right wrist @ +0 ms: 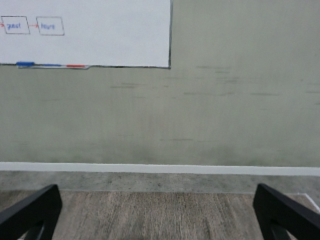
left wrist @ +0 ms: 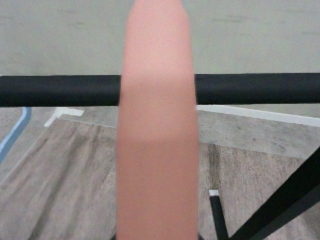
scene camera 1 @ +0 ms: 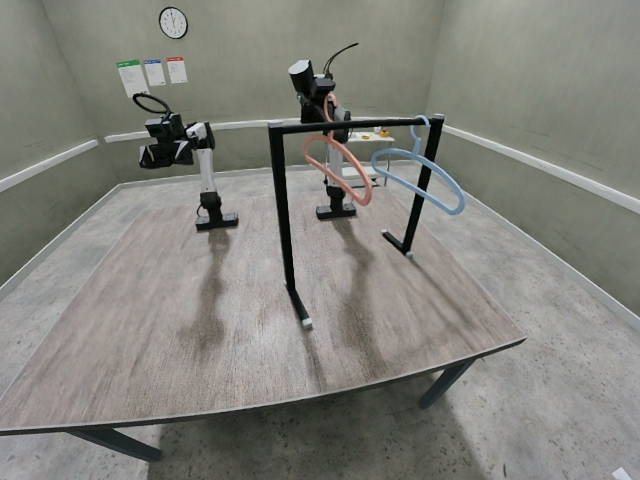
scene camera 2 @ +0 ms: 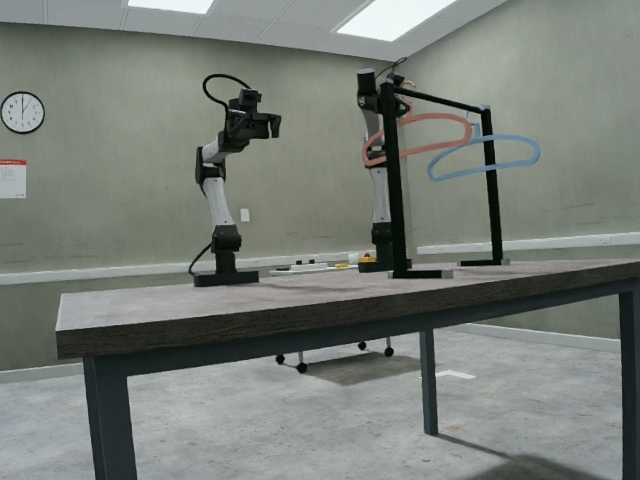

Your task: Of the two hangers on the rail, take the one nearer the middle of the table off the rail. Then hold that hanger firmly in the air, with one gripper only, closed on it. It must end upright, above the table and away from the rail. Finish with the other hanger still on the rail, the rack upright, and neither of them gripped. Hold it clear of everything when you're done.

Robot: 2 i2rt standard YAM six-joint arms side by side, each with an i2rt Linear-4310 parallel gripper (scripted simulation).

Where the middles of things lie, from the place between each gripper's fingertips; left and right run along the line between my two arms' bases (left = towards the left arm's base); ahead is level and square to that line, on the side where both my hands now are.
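Left hand (scene camera 1: 331, 130) is 3 cm above the pink hanger (left wrist: 157, 143).
Right hand (scene camera 2: 263, 116) is 3 cm below the pink hanger and 46 cm to the right of it.
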